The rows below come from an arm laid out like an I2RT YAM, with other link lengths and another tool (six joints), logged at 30 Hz.
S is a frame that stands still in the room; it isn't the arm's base.
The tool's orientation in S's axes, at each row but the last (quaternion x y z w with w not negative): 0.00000, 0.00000, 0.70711, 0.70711; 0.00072, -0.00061, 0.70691, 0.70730; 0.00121, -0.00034, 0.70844, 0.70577; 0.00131, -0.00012, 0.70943, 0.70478; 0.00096, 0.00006, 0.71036, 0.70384; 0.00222, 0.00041, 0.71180, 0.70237
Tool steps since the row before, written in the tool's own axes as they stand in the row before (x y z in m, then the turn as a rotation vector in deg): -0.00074, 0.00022, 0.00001, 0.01, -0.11, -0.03; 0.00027, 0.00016, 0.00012, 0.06, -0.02, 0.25; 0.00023, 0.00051, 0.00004, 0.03, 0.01, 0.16; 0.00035, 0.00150, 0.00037, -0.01, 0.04, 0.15; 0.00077, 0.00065, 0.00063, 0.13, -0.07, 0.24; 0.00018, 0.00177, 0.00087, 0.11, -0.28, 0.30
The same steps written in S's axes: -0.00022, -0.00074, 0.00001, 0.11, 0.01, -0.03; -0.00016, 0.00027, 0.00012, 0.02, 0.06, 0.25; -0.00051, 0.00023, 0.00004, -0.01, 0.03, 0.16; -0.00150, 0.00034, 0.00037, -0.04, -0.01, 0.15; -0.00066, 0.00076, 0.00063, 0.07, 0.13, 0.24; -0.00177, 0.00015, 0.00088, 0.28, 0.11, 0.30
